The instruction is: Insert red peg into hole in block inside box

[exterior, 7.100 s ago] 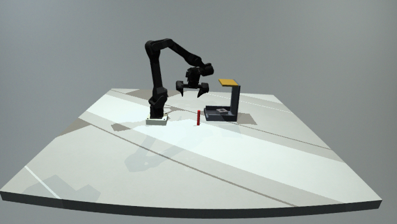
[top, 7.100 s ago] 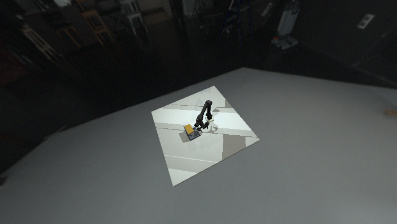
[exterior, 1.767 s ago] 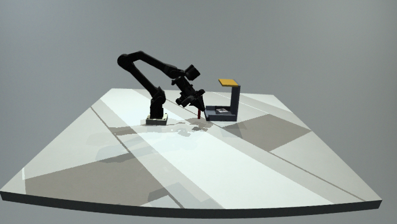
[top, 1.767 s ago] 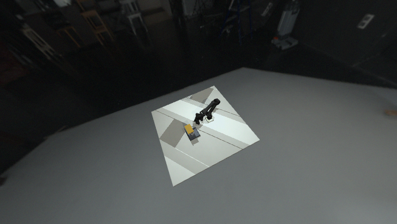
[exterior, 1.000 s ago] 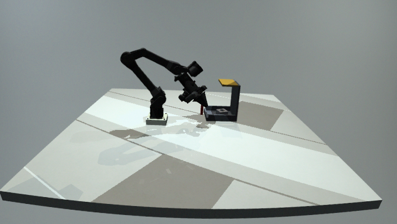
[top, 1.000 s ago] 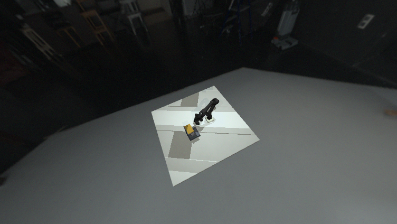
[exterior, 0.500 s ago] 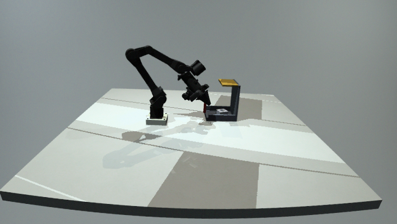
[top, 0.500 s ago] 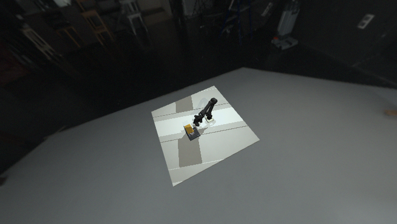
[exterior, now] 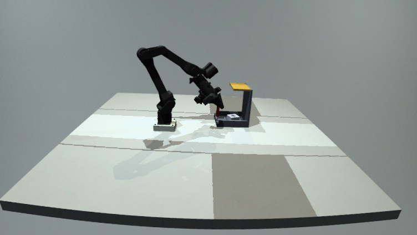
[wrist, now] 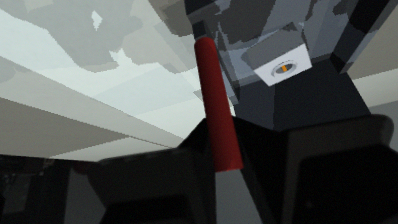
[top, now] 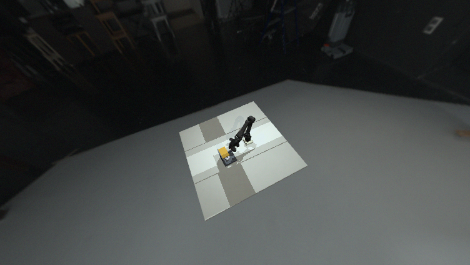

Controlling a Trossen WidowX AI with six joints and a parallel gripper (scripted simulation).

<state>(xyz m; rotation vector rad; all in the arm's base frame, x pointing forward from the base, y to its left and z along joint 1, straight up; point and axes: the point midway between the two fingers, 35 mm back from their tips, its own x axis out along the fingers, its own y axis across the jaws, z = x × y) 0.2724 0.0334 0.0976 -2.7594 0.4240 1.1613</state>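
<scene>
The dark back wall lies 14 cm ahead of my gripper tip and 8 cm to the left of it. The rest, counted from my gripper tip: yellow roof: 9 cm ahead, 8 cm to the left, 10 cm above; red peg: 2 cm behind, 1 cm to the left, 1 cm below.
</scene>
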